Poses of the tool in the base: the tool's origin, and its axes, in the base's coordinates. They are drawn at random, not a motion.
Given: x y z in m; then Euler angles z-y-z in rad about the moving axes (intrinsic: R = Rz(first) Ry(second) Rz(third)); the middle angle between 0 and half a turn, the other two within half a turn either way.
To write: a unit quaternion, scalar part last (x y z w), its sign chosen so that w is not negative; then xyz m. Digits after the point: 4 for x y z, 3 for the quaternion.
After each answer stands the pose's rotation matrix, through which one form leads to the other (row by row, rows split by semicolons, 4 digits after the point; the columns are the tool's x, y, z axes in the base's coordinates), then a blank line. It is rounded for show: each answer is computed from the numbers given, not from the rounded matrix.
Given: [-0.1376, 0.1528, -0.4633, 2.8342, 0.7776, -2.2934]
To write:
[-0.207, -0.318, 0.247, 0.892, -0.1376, 0.1528, -0.4633]
0.6761 -0.3094 -0.6687; 0.5723 0.7921 0.2123; 0.4640 -0.5262 0.7126

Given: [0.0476, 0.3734, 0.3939, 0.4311, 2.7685, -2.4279]
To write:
[-0.973, 0.138, -0.156, 0.100, 0.0476, 0.3734, 0.3939]
0.9131 -0.2379 0.3311; -0.3006 -0.9415 0.1523; 0.2755 -0.2386 -0.9312

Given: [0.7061, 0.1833, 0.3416, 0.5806, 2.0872, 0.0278]
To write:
[-0.236, 0.831, 0.151, 0.480, 0.7061, 0.1833, 0.3416]
-0.4279 -0.5368 0.7271; -0.2475 0.8433 0.4770; -0.8693 0.0242 -0.4938

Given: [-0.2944, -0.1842, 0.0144, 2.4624, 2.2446, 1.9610]
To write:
[0.224, -0.873, -0.348, 0.259, -0.2944, -0.1842, 0.0144]
-0.7656 -0.2101 -0.6080; -0.5705 0.6585 0.4909; 0.2972 0.7227 -0.6240

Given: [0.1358, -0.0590, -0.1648, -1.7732, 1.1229, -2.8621]
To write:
[0.276, -0.455, 0.621, 0.575, 0.1358, -0.0590, -0.1648]
-0.1866 -0.9656 -0.1812; 0.4632 0.0762 -0.8830; 0.8664 -0.2487 0.4331

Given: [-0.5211, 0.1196, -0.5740, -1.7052, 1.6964, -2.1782]
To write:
[0.176, -0.729, 0.616, 0.240, -0.5211, 0.1196, -0.5740]
-0.8233 -0.5518 -0.1329; 0.0392 0.1784 -0.9832; 0.5662 -0.8147 -0.1253

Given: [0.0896, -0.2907, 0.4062, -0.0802, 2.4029, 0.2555]
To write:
[0.156, 0.919, 0.032, 0.360, 0.0896, -0.2907, 0.4062]
-0.6928 0.2638 0.6712; 0.3092 0.9495 -0.0539; -0.6515 0.1702 -0.7393

